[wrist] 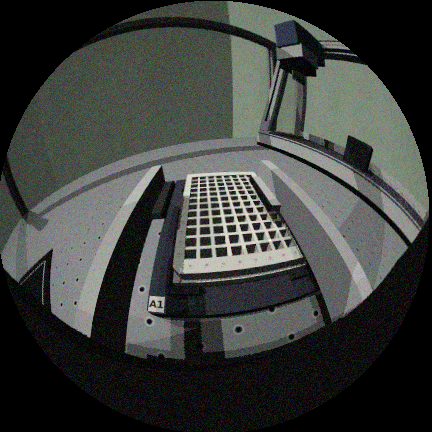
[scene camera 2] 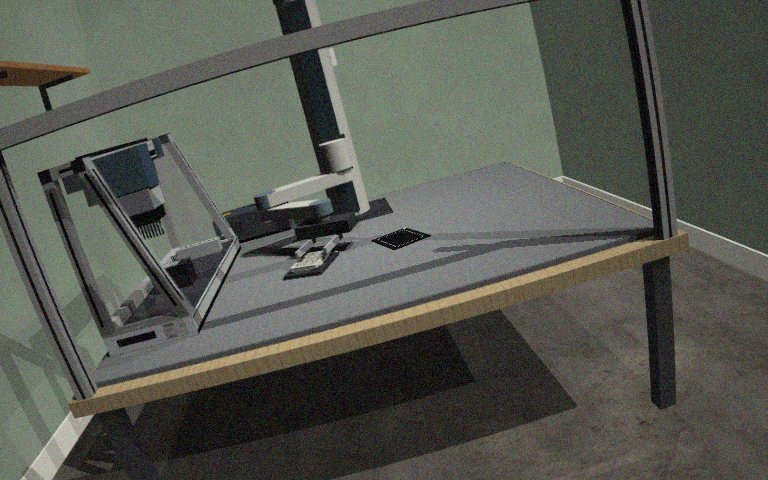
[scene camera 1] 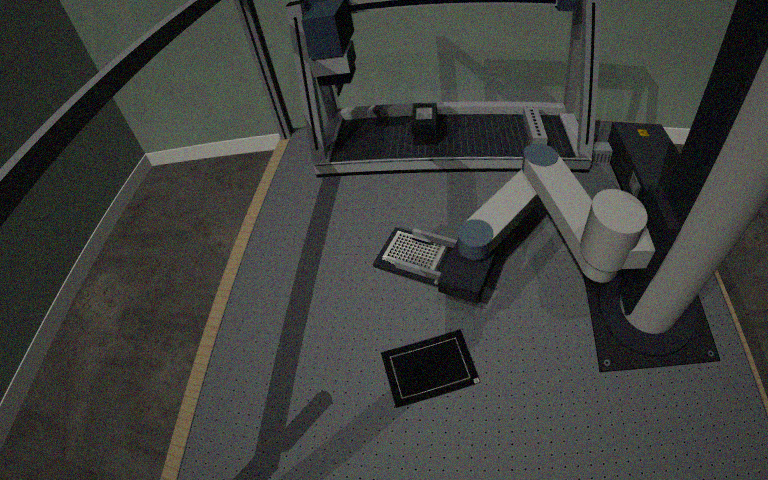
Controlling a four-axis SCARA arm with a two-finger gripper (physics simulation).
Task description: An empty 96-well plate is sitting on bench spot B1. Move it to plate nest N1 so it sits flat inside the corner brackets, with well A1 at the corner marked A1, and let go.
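Frame: origin at the arm's base, x left, y up, z ahead, level; millimetres.
Seen in the pictures: gripper, fingertip midpoint: (wrist: 211, 170) (scene camera 2: 310, 253) (scene camera 1: 404, 247); arm's base at its link origin: (scene camera 1: 645, 309).
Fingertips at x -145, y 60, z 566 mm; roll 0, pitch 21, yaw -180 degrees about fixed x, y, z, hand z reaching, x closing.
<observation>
Offsets run from my fingertips to a thing's top centre. "spot": to the spot under its first point.
The white 96-well plate {dx -7, dy -20, dz -20 mm} (scene camera 1: 416, 252) (scene camera 2: 310, 262) (wrist: 235, 220) rests on the dark plate nest N1 {dx -8, dy -29, dz -21 mm} (scene camera 1: 380, 262) (scene camera 2: 299, 276) (wrist: 240, 300), between its corner brackets, and looks flat. The nest's A1 label {spot: dx +70, dy -35, dz -73 mm} (wrist: 156, 304) is at its near left corner in the wrist view; the plate's own well letters are too blurred to read. My gripper (scene camera 1: 400, 246) (scene camera 2: 311, 253) (wrist: 211, 170) is shut with nothing held. Its long fingers stand along both long sides of the plate; the left one shows a gap to the plate, the right pad overlaps the plate's edge in the wrist view.
The black bench spot B1 {spot: dx +296, dy -45, dz +10 mm} (scene camera 1: 390, 378) (scene camera 2: 399, 238) with a thin white outline lies bare beside the nest, nearer scene camera 1. A framed pipetting machine {spot: dx -305, dy -20, dz -18 mm} (scene camera 1: 419, 165) (scene camera 2: 218, 283) stands on the other side. The arm's column (scene camera 1: 696, 237) rises at the right in scene camera 1.
</observation>
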